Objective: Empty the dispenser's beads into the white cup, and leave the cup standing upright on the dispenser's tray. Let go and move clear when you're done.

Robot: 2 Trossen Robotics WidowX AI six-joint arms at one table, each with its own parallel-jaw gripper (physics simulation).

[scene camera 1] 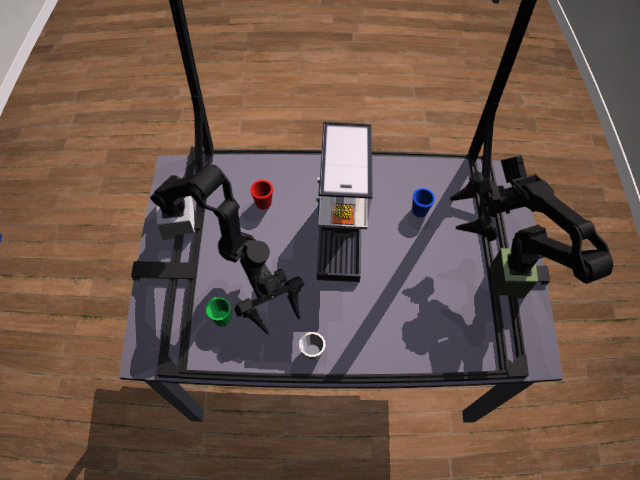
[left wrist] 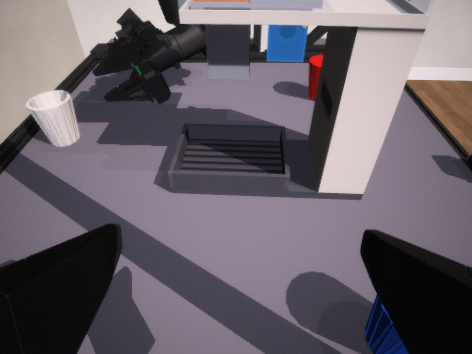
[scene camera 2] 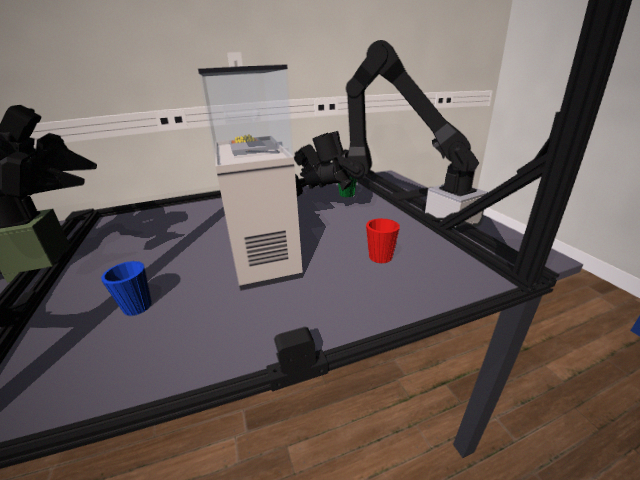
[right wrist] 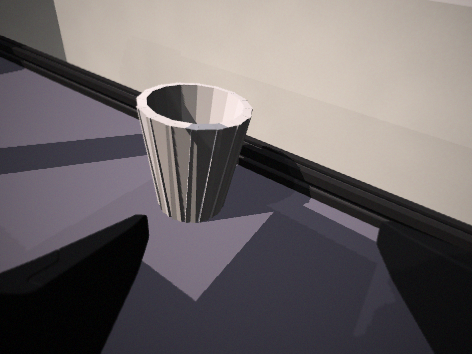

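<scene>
The white cup stands upright and empty near the table's front edge. The dispenser stands at the back middle with yellow beads in its upper part, on an orange patch. Its dark slatted tray lies low in front of it and holds nothing. My right gripper is open and empty, above the table to the left of the white cup in scene camera 1. My left gripper is open and empty, right of the blue cup in scene camera 1.
A green cup stands left of my right gripper in scene camera 1. A red cup stands left of the dispenser and a blue cup right of it there. Black frame rails edge the table.
</scene>
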